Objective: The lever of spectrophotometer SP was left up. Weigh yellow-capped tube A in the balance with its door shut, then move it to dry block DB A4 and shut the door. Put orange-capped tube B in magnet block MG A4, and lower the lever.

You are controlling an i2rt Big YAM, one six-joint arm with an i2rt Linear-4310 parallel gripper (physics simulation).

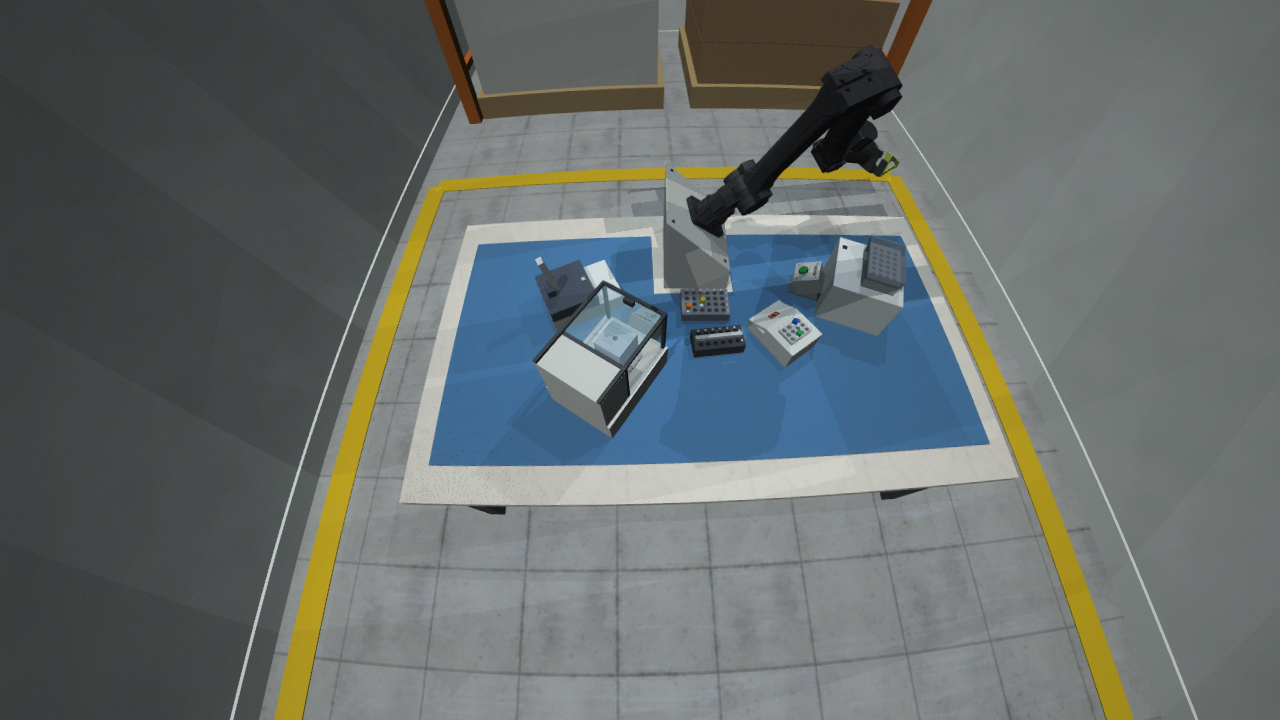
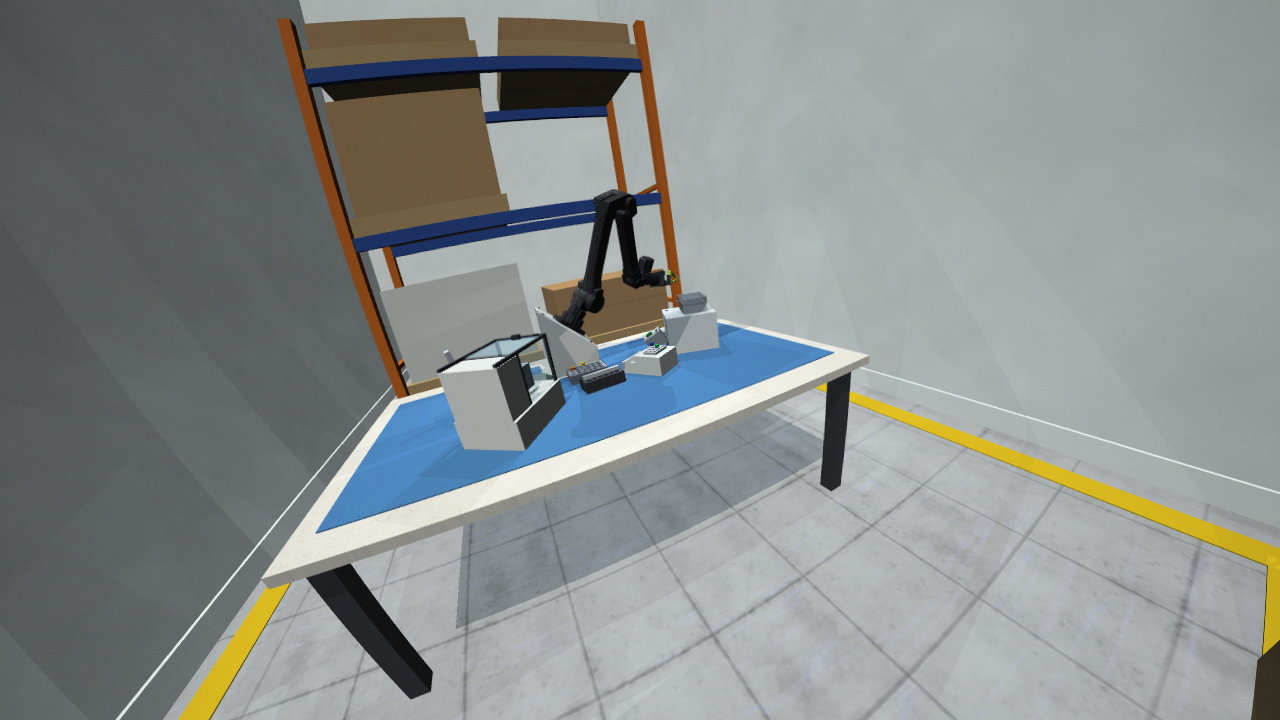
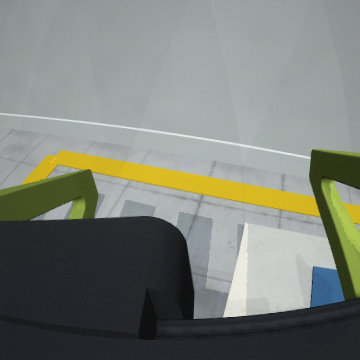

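Note:
My gripper (image 1: 889, 162) (image 2: 672, 277) (image 3: 200, 172) is open and empty, raised beyond the table's back right corner. Yellow-capped tube A (image 1: 702, 299) and orange-capped tube B (image 1: 688, 305) stand in the grey rack (image 1: 705, 315) before the arm base. The black magnet block (image 1: 716, 341) (image 2: 602, 379) is in front of the rack. The white balance (image 1: 581, 368) (image 2: 486, 404) has a glass chamber; its door state is unclear. Behind it, the dark spectrophotometer (image 1: 572, 281) has its lever (image 1: 545, 272) up. A white sloped block (image 1: 763, 330) (image 2: 657, 360), perhaps the dry block, holds blue- and green-capped tubes.
A white box (image 1: 854, 300) (image 2: 701, 332) with a grey block (image 1: 884, 261) (image 2: 691, 301) on top stands at the back right. A small unit with a green button (image 1: 803, 269) is beside it. The arm base (image 1: 693, 255) rises at the back middle of the table (image 1: 716, 483).

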